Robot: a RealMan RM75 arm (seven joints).
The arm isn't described. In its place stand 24 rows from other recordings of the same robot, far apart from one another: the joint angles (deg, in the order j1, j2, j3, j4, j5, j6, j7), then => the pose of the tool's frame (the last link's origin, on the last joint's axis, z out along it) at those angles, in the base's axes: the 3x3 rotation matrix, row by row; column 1 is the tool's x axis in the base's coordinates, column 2 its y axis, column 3 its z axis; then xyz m.
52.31, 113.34, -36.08, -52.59, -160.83, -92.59, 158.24 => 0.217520, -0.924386, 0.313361; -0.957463, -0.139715, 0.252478; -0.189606, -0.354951, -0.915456; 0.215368, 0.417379, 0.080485
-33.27, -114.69, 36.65, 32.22, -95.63, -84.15, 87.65 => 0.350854, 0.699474, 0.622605; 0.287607, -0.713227, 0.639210; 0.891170, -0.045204, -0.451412; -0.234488, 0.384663, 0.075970
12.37, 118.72, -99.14, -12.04, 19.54, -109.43, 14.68 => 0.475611, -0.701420, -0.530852; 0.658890, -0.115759, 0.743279; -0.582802, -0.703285, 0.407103; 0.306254, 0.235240, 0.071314
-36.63, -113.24, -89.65, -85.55, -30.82, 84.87, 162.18 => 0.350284, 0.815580, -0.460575; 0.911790, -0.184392, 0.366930; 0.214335, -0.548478, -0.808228; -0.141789, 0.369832, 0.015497
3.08, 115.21, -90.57, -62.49, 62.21, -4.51, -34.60 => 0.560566, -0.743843, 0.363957; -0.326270, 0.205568, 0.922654; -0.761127, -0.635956, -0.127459; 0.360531, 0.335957, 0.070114
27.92, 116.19, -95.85, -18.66, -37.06, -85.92, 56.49 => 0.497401, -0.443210, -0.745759; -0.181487, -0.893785, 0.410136; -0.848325, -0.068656, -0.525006; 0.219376, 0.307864, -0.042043
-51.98, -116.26, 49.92, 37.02, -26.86, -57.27, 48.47 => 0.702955, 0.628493, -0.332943; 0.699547, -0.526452, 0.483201; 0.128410, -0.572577, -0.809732; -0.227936, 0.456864, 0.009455
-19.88, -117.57, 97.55, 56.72, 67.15, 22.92, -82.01 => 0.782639, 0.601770, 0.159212; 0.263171, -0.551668, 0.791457; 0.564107, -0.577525, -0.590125; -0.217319, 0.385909, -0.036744
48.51, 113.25, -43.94, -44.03, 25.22, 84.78, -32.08 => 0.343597, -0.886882, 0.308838; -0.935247, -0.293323, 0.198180; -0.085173, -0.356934, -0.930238; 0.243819, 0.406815, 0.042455
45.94, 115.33, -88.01, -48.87, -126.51, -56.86, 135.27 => 0.853718, -0.486591, 0.185458; -0.520201, -0.780776, 0.346092; -0.023604, -0.391940, -0.919688; 0.162474, 0.417455, -0.055592
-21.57, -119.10, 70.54, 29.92, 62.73, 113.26, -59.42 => 0.356125, 0.092135, 0.929885; 0.009129, -0.995423, 0.095133; 0.934394, -0.025390, -0.355336; -0.201491, 0.252487, 0.006802
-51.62, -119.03, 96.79, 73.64, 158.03, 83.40, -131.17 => 0.812991, -0.212411, -0.542151; 0.007970, -0.926942, 0.375120; -0.582222, -0.309290, -0.751902; -0.085131, 0.385194, -0.041537
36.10, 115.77, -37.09, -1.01, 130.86, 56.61, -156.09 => 0.688843, -0.720599, -0.078945; -0.075906, -0.180006, 0.980732; -0.720925, -0.669579, -0.178694; 0.327407, 0.391027, 0.014843
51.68, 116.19, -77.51, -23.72, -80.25, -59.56, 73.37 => 0.890895, -0.242058, -0.384336; -0.106425, -0.933854, 0.341454; -0.441565, -0.263297, -0.857727; 0.134357, 0.422216, -0.064458
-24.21, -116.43, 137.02, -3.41, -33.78, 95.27, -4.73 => 0.779253, 0.339079, 0.527058; -0.383079, -0.407878, 0.828786; 0.496000, -0.847738, -0.187947; -0.311593, 0.284234, 0.014366
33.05, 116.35, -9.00, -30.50, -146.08, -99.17, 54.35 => 0.899567, -0.272166, -0.341621; -0.179000, -0.943149, 0.280050; -0.398420, -0.190774, -0.897144; 0.309068, 0.293321, 0.011706
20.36, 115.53, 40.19, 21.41, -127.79, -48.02, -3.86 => 0.814361, -0.579736, 0.026881; -0.203683, -0.242130, 0.948623; -0.543443, -0.777997, -0.315263; 0.344967, 0.315949, -0.052333
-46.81, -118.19, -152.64, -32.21, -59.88, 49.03, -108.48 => 0.454556, 0.888354, 0.064853; 0.511108, -0.319769, 0.797820; 0.729484, -0.329507, -0.599398; -0.246910, 0.463022, 0.036939
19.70, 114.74, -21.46, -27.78, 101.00, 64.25, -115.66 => 0.513789, -0.855928, -0.058376; -0.074480, -0.112288, 0.990880; -0.854678, -0.504756, -0.121442; 0.393175, 0.324508, 0.120850
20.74, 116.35, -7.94, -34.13, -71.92, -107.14, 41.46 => 0.568344, -0.454980, -0.685550; 0.645947, -0.269362, 0.714280; -0.509644, -0.848786, 0.140803; 0.304167, 0.272820, 0.174565
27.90, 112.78, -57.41, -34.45, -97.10, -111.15, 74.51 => 0.764371, -0.152095, -0.626581; -0.236431, -0.970206, -0.052917; -0.599865, 0.188591, -0.777558; 0.234533, 0.277586, 0.021354
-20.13, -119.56, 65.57, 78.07, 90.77, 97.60, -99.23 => 0.824803, 0.109842, 0.554649; 0.061487, -0.992556, 0.105129; 0.562068, -0.052607, -0.825417; -0.139642, 0.294838, 0.047846
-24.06, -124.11, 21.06, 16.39, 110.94, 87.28, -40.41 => 0.710628, 0.468312, 0.525064; 0.093228, -0.802384, 0.589482; 0.697364, -0.369952, -0.613855; -0.289883, 0.271392, -0.058650
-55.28, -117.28, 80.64, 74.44, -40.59, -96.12, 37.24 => 0.908447, 0.249709, -0.335215; 0.310039, -0.940406, 0.139689; -0.280357, -0.230830, -0.931728; -0.050900, 0.374368, -0.007580
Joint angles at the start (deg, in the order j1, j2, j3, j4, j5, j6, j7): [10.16 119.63 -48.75 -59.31 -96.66 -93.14 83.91]
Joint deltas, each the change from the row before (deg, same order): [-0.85 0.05 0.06 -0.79 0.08 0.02 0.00]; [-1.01 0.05 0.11 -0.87 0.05 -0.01 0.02]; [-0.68 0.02 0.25 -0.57 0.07 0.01 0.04]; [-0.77 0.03 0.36 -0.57 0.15 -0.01 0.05]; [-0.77 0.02 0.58 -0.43 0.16 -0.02 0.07]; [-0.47 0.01 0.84 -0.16 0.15 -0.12 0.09]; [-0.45 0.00 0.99 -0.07 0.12 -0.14 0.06]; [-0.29 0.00 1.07 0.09 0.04 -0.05 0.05]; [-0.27 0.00 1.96 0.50 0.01 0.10 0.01]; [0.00 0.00 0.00 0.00 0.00 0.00 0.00]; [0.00 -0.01 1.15 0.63 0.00 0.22 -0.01]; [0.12 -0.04 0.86 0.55 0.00 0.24 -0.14]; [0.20 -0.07 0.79 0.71 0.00 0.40 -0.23]
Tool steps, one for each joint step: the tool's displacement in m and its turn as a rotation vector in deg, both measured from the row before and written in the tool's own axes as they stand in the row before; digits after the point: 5 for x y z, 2 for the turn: [0.00117 0.00094 -0.00413 0.67 0.14 -0.12]; [0.00167 0.00117 -0.00506 0.79 0.21 -0.06]; [0.00095 0.00034 -0.00404 0.71 0.06 0.00]; [0.00111 0.00033 -0.00477 0.85 -0.04 0.09]; [0.00140 -0.00005 -0.00551 1.04 -0.12 0.25]; [0.00075 -0.00075 -0.00494 0.97 -0.32 0.33]; [0.00092 -0.00103 -0.00538 1.08 -0.35 0.37]; [0.00089 -0.00158 -0.00485 1.12 -0.35 0.41]; [0.00178 -0.00354 -0.00753 2.04 -0.68 0.81]; [0.00000 0.00000 0.00000 0.00 0.00 0.00]; [0.00149 -0.00259 -0.00353 1.22 -0.46 0.68]; [0.00077 -0.00237 -0.00212 0.91 -0.37 0.35]; [0.00098 -0.00274 -0.00153 0.94 -0.35 0.35]
